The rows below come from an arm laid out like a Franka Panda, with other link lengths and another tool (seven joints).
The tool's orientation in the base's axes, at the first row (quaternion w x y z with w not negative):
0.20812, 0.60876, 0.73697, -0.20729
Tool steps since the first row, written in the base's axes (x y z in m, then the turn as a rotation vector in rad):
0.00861, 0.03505, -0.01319, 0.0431, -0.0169, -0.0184
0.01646, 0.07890, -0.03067, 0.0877, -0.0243, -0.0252
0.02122, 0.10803, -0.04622, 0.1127, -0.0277, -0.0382
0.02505, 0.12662, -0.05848, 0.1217, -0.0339, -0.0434
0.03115, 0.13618, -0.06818, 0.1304, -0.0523, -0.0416
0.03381, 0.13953, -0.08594, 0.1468, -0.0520, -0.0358
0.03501, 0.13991, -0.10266, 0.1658, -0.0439, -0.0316
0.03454, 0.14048, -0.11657, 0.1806, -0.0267, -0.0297
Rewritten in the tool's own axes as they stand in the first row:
0.03432, 0.01522, -0.00821, -0.0108, 0.0404, 0.0270
0.07830, 0.03143, -0.01783, -0.0207, 0.0834, 0.0392
0.10980, 0.04196, -0.02098, -0.0205, 0.1081, 0.0532
0.13107, 0.04958, -0.02102, -0.0242, 0.1161, 0.0615
0.14320, 0.05774, -0.01801, -0.0416, 0.1214, 0.0707
0.15539, 0.06186, -0.00504, -0.0474, 0.1373, 0.0667
0.16484, 0.06398, 0.00865, -0.0465, 0.1571, 0.0597
0.17316, 0.06434, 0.01981, -0.0361, 0.1746, 0.0493

